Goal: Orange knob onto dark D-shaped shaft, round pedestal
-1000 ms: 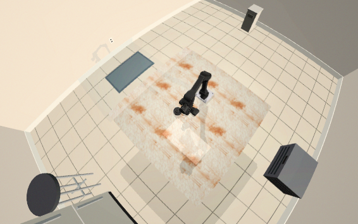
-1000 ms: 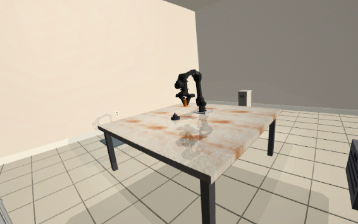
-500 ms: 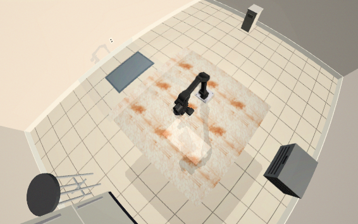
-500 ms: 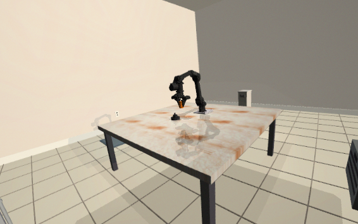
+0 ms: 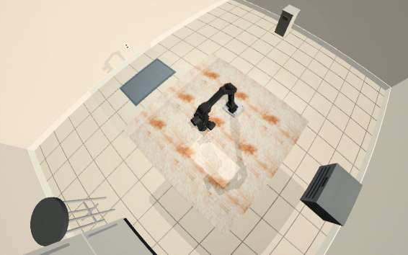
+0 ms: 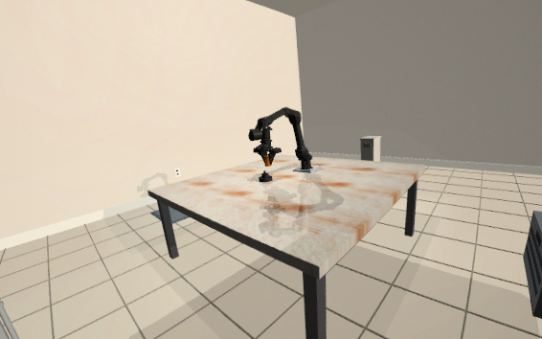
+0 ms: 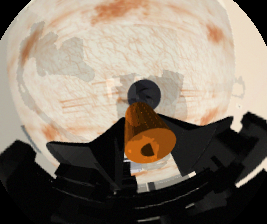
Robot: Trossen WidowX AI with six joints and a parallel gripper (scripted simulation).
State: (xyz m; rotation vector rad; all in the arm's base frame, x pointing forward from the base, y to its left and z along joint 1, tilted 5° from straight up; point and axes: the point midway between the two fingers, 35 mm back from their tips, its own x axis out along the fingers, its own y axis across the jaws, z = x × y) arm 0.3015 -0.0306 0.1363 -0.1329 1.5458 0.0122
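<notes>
My gripper tip is 70 mm above the dark round pedestal, 30 mm to the left of it and 10 mm short of it. From my gripper tip the other things lie so: orange knob: 20 mm above.
</notes>
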